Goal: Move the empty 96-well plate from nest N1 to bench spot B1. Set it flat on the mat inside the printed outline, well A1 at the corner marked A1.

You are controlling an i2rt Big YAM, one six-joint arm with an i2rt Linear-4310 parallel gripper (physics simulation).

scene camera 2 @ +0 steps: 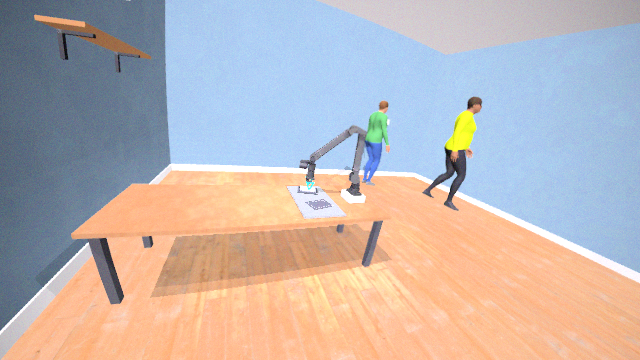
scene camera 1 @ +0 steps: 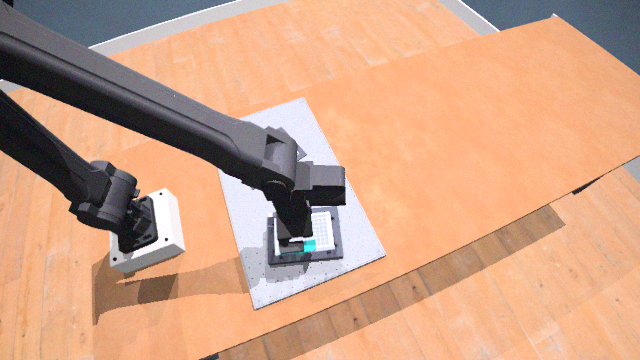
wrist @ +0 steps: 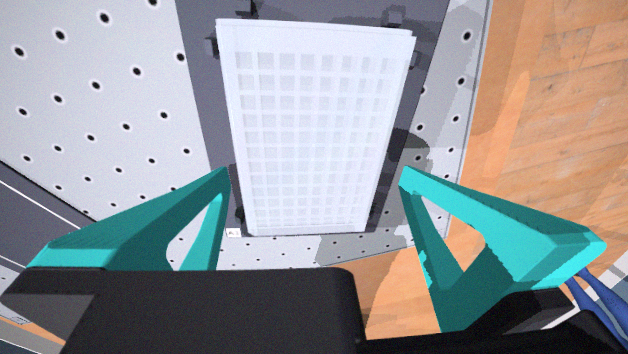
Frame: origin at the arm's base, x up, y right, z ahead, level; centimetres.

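Seen in the pictures: gripper, between the fingertips: (scene camera 2: 308, 187) (scene camera 1: 300, 231) (wrist: 317, 175); arm's base, origin of its link: (scene camera 2: 353, 192) (scene camera 1: 138, 224).
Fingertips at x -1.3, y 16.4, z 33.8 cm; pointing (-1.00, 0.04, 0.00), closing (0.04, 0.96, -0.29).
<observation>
Pixels of each thing's middle, then the offset from my fingertips to it. Level surfaces: height alone.
- white 96-well plate, middle of its body: (wrist: 311, 153) (scene camera 1: 303, 232) dy +0.0, dx -1.4, dz +0.6 cm
- dark nest N1, middle of its body: (wrist: 310, 145) (scene camera 1: 303, 233) (scene camera 2: 307, 189) dy +0.0, dx -2.2, dz +0.6 cm
- bench spot B1 mat, height of its surface: dx -3.1 cm
- wooden table, height of its surface: dx -4.6 cm
The white 96-well plate (scene camera 1: 322, 230) (wrist: 312, 125) sits in the dark nest N1 (scene camera 1: 339, 245) (wrist: 197, 75), within its corner posts. An A1 label shows at the nest's near left corner in the wrist view. My gripper (wrist: 317, 175) is open, with one teal fingertip on each side of the plate's long edges and a gap at each side. In scene camera 1 the arm hides part of the plate. The bench spot B1 mat (scene camera 2: 318, 204) with its printed outline lies on the grey board; the arm mostly hides it in scene camera 1.
The perforated grey board (scene camera 1: 320, 280) (scene camera 2: 332, 211) lies on the wooden table (scene camera 1: 450, 125) (scene camera 2: 200, 210). The arm's white base (scene camera 1: 172, 220) (scene camera 2: 353, 197) stands beside the board. Two people, in green (scene camera 2: 377, 127) and yellow (scene camera 2: 462, 131), are on the floor beyond the table.
</observation>
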